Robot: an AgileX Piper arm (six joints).
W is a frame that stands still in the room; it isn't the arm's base.
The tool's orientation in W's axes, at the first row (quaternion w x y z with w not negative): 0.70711 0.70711 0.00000 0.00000
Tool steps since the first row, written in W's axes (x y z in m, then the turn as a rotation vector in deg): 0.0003 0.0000 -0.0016 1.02 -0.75 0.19; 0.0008 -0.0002 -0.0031 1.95 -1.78 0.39; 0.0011 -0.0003 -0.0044 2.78 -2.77 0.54; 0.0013 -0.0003 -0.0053 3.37 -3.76 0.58
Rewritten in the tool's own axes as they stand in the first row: 0.0003 -0.0016 0.0000 1.02 0.19 0.75; 0.0008 -0.0031 0.0002 1.95 0.39 1.78; 0.0011 -0.0044 0.0003 2.78 0.54 2.77; 0.0013 -0.0053 0.0003 3.37 0.58 3.76
